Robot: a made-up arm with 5 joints. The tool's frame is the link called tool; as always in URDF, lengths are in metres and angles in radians. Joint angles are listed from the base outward. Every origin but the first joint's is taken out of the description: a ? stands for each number. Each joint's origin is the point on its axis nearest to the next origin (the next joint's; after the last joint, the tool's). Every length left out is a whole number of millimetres.
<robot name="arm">
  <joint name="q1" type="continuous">
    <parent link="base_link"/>
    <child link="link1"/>
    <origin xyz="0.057 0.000 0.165" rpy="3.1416 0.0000 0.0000"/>
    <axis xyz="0 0 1"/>
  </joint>
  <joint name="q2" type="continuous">
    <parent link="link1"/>
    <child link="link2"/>
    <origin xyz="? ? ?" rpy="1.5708 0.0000 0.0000"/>
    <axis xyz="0 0 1"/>
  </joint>
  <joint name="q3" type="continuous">
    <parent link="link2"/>
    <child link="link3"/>
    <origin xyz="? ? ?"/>
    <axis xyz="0 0 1"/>
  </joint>
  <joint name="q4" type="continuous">
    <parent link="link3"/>
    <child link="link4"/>
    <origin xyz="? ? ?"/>
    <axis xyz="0 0 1"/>
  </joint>
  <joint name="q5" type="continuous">
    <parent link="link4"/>
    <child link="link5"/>
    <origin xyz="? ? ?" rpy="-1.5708 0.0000 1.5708"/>
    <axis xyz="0 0 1"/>
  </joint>
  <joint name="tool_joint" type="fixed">
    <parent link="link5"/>
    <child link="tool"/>
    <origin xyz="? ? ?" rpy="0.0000 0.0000 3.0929"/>
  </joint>
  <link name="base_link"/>
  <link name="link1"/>
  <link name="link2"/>
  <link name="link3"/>
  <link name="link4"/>
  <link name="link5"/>
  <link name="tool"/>
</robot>
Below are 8 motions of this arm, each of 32 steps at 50 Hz.
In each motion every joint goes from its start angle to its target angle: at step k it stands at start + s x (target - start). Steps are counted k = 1, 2, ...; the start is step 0. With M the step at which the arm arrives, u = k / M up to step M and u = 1 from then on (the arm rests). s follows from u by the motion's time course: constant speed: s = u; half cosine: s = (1 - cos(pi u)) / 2; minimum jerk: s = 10 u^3 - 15 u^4 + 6 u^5.
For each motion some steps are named. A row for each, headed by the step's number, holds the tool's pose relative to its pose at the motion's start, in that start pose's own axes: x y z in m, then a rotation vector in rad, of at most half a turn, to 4 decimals.
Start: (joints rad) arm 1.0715 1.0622 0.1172 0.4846 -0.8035
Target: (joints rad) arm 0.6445 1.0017 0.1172 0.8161 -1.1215
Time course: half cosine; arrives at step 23
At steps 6, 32:
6: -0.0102 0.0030 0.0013 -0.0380 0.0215 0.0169
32: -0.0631 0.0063 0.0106 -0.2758 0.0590 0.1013

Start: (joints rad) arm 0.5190 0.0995 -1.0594 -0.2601 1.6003
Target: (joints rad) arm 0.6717 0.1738 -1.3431 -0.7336 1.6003
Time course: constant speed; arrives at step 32
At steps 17, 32:
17: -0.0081 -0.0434 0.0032 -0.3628 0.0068 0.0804
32: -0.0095 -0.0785 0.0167 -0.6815 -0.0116 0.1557

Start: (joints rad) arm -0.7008 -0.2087 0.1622 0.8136 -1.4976
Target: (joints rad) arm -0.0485 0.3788 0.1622 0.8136 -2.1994
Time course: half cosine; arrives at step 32
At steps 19, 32:
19: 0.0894 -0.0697 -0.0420 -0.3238 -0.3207 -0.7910
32: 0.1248 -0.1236 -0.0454 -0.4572 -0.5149 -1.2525

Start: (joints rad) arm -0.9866 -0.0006 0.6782 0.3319 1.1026
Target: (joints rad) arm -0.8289 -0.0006 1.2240 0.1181 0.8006
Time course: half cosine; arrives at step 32
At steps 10, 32:
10: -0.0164 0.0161 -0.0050 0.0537 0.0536 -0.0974
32: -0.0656 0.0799 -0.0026 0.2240 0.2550 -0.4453

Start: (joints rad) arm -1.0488 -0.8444 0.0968 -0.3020 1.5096
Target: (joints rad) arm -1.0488 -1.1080 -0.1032 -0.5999 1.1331
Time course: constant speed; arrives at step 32
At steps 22, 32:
22: 0.0103 -0.0931 0.0214 -0.5100 -0.1244 -0.2529
32: 0.0145 -0.1313 0.0434 -0.7321 -0.2250 -0.3580

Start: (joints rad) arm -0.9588 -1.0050 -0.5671 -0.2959 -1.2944
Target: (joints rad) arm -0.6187 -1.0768 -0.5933 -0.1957 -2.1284
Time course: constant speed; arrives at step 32
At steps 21, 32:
21: -0.0154 0.0105 0.0014 -0.0044 0.0652 -0.3337
32: -0.0252 0.0146 0.0029 -0.0209 0.0977 -0.5080

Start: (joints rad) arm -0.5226 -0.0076 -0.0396 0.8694 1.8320
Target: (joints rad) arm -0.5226 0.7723 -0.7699 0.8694 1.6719
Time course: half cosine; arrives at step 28
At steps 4, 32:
4: -0.0003 -0.0012 -0.0029 0.0024 -0.0005 -0.0079
32: -0.0006 -0.0029 -0.0659 0.0492 -0.0066 -0.1601

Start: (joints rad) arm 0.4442 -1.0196 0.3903 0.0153 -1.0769
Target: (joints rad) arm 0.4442 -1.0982 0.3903 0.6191 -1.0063
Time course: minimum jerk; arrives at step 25
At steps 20, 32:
20: -0.0148 -0.0310 0.0177 -0.4393 0.2278 0.0651
32: -0.0156 -0.0327 0.0195 -0.4658 0.2428 0.0690

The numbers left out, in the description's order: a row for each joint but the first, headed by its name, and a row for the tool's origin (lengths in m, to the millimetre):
q2: 0.019 -0.015 0.000
q3: 0.020 -0.079 0.000
q4: 0.136 -0.005 0.000
q5: 0.091 0.000 0.000
tool: 0.000 0.000 0.000

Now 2 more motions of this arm.
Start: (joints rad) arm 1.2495 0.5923 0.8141 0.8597 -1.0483
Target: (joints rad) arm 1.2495 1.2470 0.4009 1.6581 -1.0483
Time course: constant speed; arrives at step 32
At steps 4, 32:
4: -0.0036 -0.0070 -0.0036 -0.1157 0.0593 0.0000
32: -0.0252 -0.0491 -0.0019 -0.9253 0.4745 0.0000

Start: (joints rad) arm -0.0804 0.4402 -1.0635 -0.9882 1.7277
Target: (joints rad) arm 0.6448 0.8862 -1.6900 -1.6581 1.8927
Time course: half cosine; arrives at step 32
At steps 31, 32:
31: -0.0869 -0.0727 0.0408 -0.8677 -0.1763 0.8195
32: -0.0870 -0.0729 0.0410 -0.8698 -0.1773 0.8211

